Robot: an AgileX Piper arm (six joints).
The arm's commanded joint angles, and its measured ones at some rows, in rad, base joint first. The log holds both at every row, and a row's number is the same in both.
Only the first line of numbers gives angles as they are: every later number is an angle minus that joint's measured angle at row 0.
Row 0, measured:
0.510, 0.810, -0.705, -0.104, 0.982, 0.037
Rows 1 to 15, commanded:
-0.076, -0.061, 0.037, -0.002, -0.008, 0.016
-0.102, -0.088, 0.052, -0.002, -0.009, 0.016
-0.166, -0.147, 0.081, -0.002, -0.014, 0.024
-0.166, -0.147, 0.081, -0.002, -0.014, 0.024
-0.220, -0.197, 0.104, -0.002, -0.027, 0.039
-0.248, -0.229, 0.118, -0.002, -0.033, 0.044
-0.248, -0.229, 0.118, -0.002, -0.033, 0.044
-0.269, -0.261, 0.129, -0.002, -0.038, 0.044
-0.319, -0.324, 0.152, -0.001, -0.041, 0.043
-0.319, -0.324, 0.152, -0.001, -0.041, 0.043
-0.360, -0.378, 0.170, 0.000, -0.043, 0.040
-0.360, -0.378, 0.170, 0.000, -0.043, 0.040
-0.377, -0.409, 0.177, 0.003, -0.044, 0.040
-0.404, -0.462, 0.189, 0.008, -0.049, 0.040
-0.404, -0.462, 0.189, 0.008, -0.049, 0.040
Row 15, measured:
-0.365, -0.395, 0.171, 0.001, -0.036, 0.037
